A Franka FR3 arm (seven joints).
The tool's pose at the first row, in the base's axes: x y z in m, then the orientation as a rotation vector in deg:
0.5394 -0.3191 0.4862 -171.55 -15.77 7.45
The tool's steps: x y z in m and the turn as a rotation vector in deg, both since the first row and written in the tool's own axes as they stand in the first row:
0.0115 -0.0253 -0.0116 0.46 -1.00 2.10
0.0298 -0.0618 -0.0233 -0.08 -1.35 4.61
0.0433 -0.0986 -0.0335 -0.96 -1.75 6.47
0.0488 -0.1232 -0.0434 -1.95 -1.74 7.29
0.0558 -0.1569 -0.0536 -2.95 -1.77 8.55
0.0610 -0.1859 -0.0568 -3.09 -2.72 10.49
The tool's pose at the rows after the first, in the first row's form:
0.5474 -0.2937 0.5003 -171.45 -12.67 9.20
0.5600 -0.2562 0.5156 -172.32 -9.02 9.93
0.5678 -0.2190 0.5298 -173.40 -6.35 10.64
0.5698 -0.1952 0.5426 -174.46 -5.19 10.63
0.5718 -0.1624 0.5568 -175.56 -3.36 10.71
0.5721 -0.1335 0.5636 -175.80 -0.50 12.34

